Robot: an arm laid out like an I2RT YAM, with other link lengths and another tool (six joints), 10 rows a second.
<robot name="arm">
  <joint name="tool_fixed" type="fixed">
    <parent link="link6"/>
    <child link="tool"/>
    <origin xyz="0.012 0.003 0.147" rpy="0 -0.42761 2.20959"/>
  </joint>
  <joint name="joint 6" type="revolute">
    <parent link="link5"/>
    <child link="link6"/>
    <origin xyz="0.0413 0 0.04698" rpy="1.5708 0 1.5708"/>
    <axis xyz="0 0 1"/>
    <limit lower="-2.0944" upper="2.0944"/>
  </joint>
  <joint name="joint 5" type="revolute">
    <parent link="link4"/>
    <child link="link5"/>
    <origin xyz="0.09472 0.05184 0.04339" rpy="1.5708 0 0"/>
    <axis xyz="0 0 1"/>
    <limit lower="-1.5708" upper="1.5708"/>
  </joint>
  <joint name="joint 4" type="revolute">
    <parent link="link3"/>
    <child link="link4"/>
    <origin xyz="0.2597 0.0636 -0.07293" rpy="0 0 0"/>
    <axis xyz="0 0 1"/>
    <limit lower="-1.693" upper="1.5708"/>
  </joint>
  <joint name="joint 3" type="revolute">
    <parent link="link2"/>
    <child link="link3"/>
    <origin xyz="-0.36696 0 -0.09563" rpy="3.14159 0 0"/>
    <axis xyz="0 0 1"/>
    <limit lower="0" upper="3.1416"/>
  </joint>
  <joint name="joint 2" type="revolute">
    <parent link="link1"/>
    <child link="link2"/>
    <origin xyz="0.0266 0.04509 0.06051" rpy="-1.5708 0 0"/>
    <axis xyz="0 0 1"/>
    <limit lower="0" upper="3.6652"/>
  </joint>
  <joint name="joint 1" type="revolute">
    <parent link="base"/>
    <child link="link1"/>
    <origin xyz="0 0 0.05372" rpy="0 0 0"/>
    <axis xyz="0 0 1"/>
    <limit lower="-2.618" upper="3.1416"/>
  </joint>
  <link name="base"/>
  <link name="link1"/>
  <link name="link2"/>
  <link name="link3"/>
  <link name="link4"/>
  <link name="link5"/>
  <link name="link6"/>
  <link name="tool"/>
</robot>
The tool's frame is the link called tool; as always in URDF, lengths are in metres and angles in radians.
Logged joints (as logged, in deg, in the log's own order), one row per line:
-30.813 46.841 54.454 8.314 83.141 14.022
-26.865 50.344 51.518 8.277 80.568 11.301
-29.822 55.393 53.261 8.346 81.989 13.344
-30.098 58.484 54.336 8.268 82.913 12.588
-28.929 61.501 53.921 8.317 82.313 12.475
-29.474 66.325 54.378 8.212 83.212 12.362
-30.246 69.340 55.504 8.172 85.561 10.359
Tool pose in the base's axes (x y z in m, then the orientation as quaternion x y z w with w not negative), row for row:
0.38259 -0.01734 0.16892 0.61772 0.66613 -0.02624 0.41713
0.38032 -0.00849 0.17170 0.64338 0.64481 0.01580 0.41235
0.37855 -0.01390 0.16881 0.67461 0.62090 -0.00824 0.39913
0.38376 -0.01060 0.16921 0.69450 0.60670 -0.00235 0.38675
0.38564 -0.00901 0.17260 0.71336 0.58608 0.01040 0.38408
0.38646 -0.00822 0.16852 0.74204 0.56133 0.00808 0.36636
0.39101 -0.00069 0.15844 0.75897 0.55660 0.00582 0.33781
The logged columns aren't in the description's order. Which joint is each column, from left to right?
Columns, left to right: joint 4, joint 6, joint 3, joint 1, joint 2, joint 5.
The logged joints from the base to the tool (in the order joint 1, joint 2, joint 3, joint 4, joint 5, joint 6), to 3 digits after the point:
8.314 83.141 54.454 -30.813 14.022 46.841
8.277 80.568 51.518 -26.865 11.301 50.344
8.346 81.989 53.261 -29.822 13.344 55.393
8.268 82.913 54.336 -30.098 12.588 58.484
8.317 82.313 53.921 -28.929 12.475 61.501
8.212 83.212 54.378 -29.474 12.362 66.325
8.172 85.561 55.504 -30.246 10.359 69.340

